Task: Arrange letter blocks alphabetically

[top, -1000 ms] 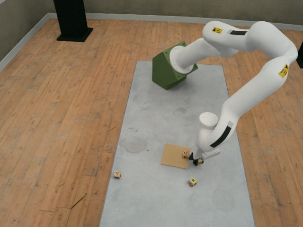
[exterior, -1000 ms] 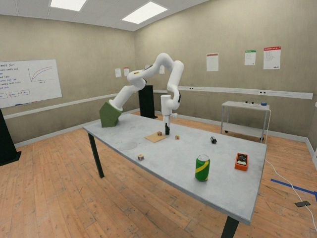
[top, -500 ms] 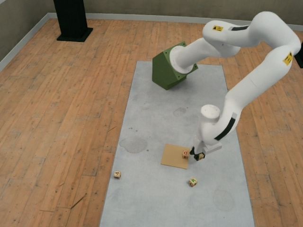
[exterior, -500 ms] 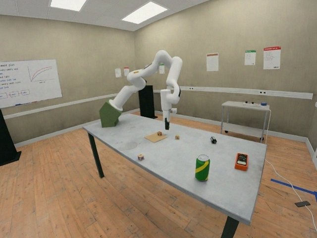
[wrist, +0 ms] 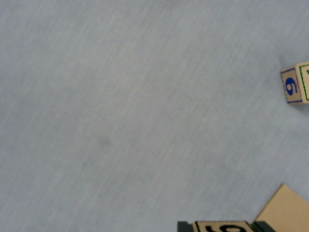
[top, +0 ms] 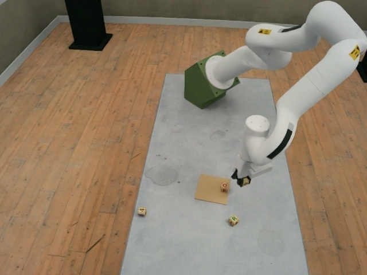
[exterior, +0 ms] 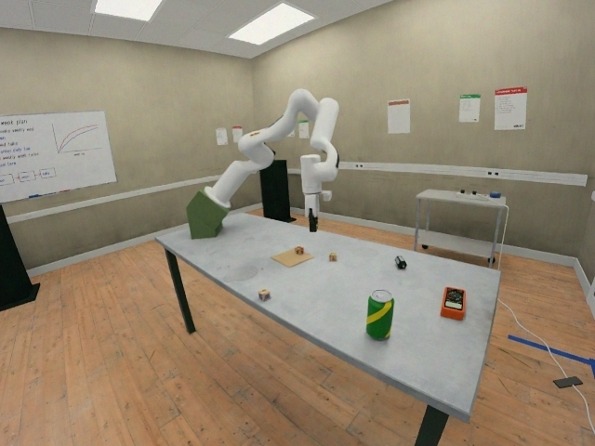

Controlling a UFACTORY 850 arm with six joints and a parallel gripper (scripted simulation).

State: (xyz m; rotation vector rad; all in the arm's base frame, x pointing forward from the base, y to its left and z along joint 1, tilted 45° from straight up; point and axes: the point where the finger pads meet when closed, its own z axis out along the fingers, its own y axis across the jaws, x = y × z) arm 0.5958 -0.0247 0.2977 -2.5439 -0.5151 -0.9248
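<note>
The tan square mat lies 30 mm behind my hand, 120 mm to the right of it and 120 mm below it. Round my hand: block marked 4: 140 mm ahead, 400 mm to the right, 110 mm below; then green can: 510 mm ahead, 300 mm to the right, 60 mm below; then small black object: 390 mm ahead, 90 mm to the left, 100 mm below.
</note>
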